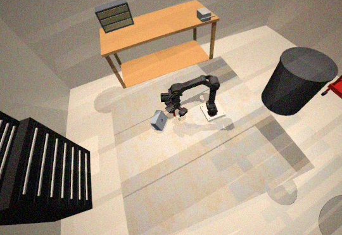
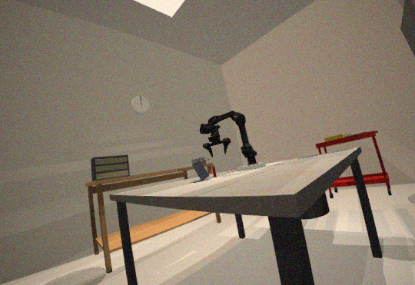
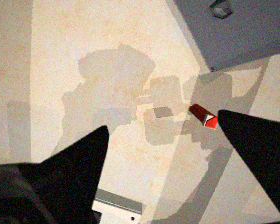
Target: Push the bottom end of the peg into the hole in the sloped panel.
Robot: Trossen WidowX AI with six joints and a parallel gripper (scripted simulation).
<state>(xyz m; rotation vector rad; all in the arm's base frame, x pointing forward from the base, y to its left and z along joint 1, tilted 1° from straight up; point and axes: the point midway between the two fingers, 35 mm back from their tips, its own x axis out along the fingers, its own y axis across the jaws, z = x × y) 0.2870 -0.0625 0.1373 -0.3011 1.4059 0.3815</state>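
Now: gripper tip 8 cm above the red peg and 7 cm to the left of it. From my gripper tip the other things lie so: grey sloped panel (14 cm ahead, 7 cm below, 5 cm to the right).
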